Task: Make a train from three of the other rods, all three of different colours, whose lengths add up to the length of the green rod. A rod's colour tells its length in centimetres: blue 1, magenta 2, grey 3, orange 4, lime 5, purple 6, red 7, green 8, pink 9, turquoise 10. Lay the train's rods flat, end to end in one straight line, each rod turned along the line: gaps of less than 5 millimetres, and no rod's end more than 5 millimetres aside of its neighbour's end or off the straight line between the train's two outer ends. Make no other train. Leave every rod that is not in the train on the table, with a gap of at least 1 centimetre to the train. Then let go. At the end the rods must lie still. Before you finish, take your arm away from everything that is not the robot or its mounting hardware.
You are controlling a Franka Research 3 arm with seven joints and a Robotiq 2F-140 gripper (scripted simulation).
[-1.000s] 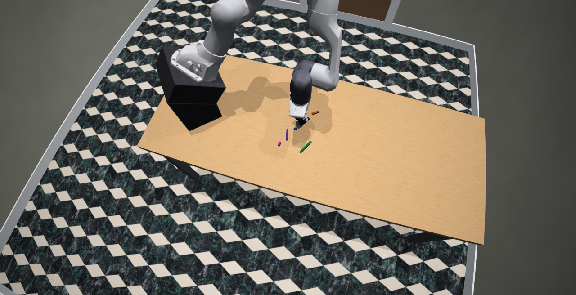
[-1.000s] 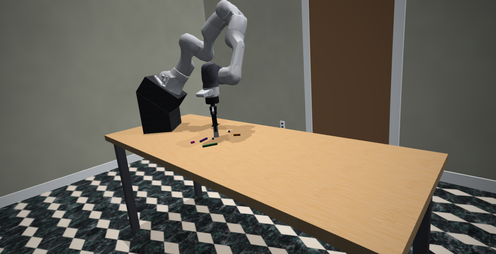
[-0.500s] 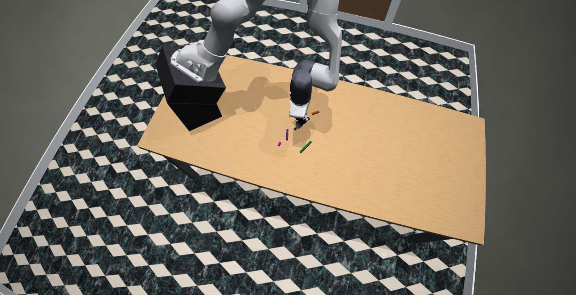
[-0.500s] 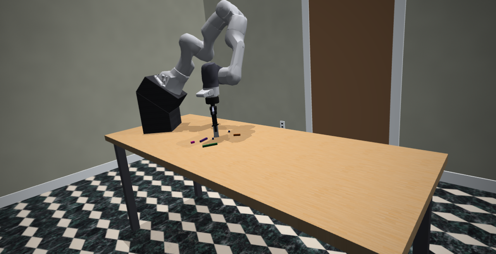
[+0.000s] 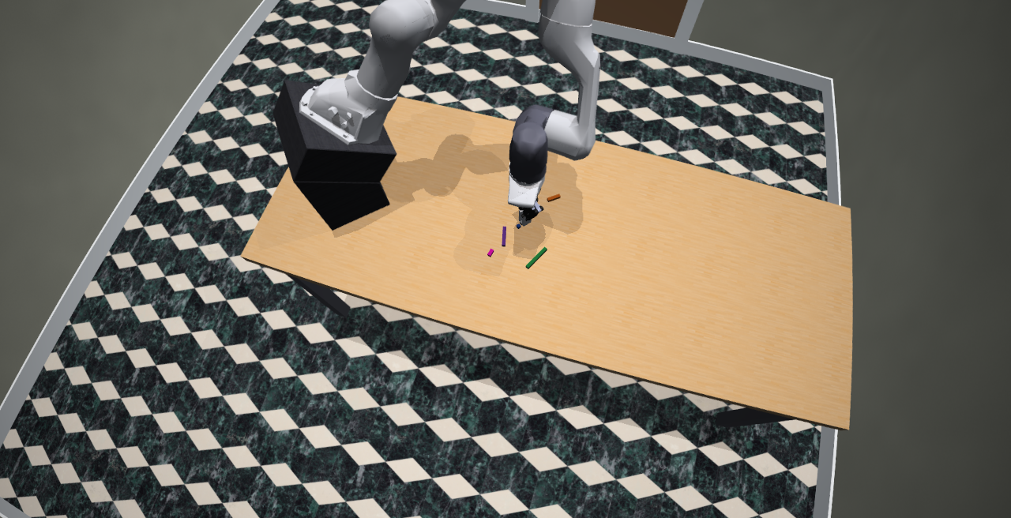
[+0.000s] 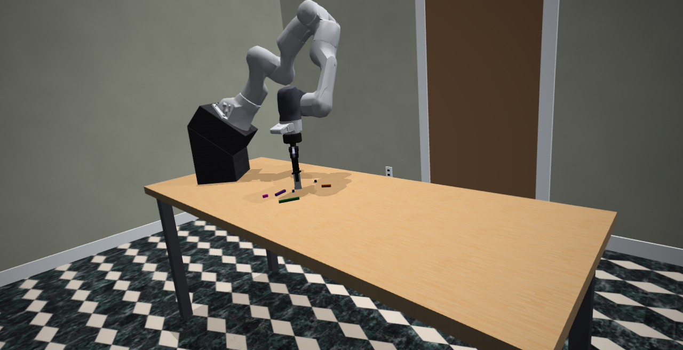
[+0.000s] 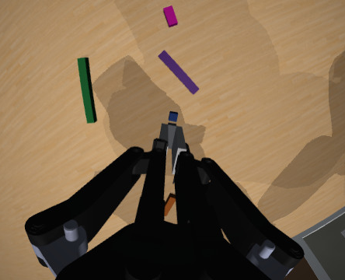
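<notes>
My hand is 30 mm above the grey rod. The rest, counted from my hand: orange rod (60 mm ahead, 100 mm to the left, 40 mm below); purple rod (50 mm behind, 60 mm to the right, 40 mm below); green rod (60 mm ahead, 100 mm to the right, 40 mm below).
</notes>
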